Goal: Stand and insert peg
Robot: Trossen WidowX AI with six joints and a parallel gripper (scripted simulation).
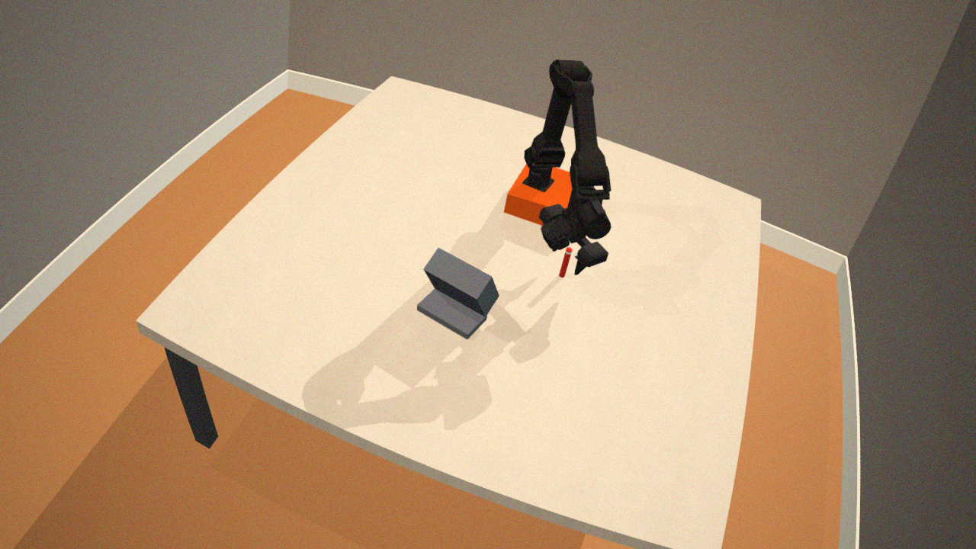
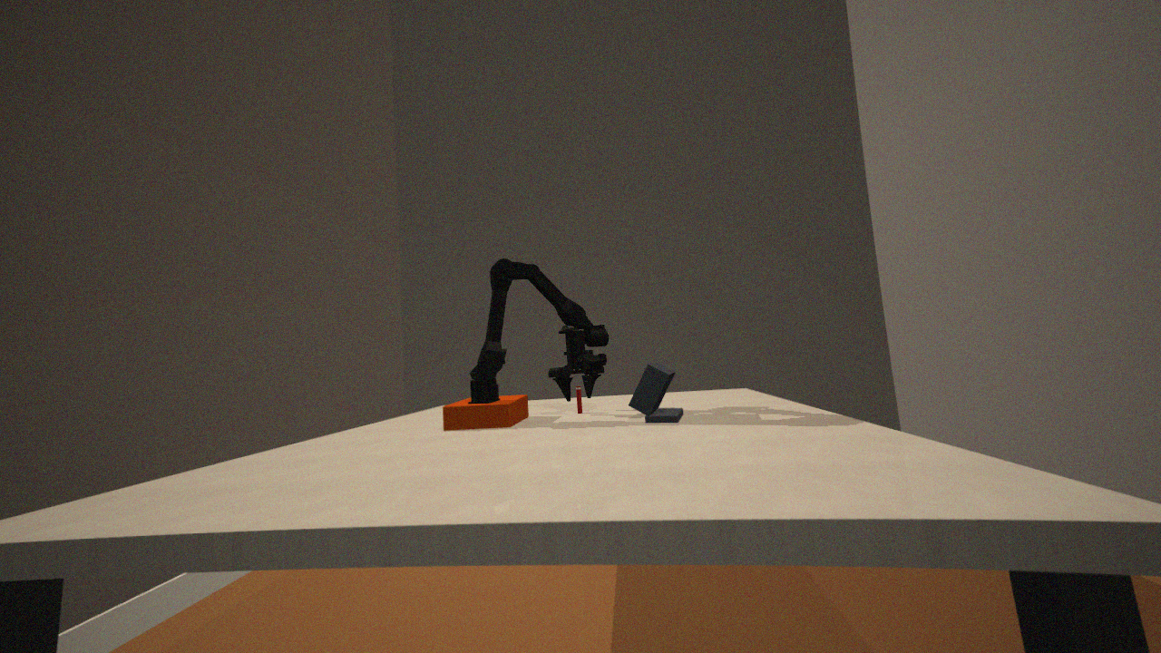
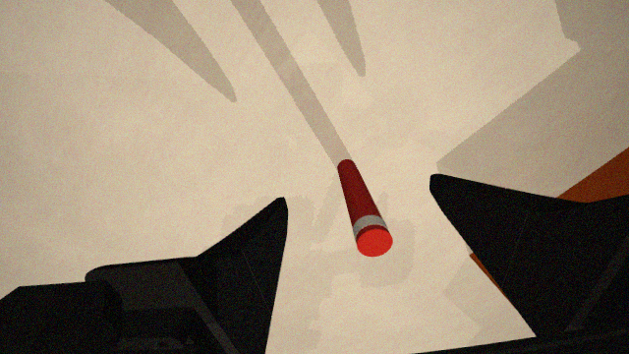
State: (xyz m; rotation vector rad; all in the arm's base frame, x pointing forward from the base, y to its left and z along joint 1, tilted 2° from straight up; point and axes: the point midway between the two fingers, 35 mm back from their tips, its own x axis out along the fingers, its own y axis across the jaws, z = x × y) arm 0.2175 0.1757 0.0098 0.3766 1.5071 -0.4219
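Right now the red peg is 20 mm above my gripper tip. From my gripper tip the other things lie so: flat foot (260 mm ahead, 140 mm to the right, 30 mm below); then grey sloped panel (240 mm ahead, 140 mm to the right, 40 mm above).
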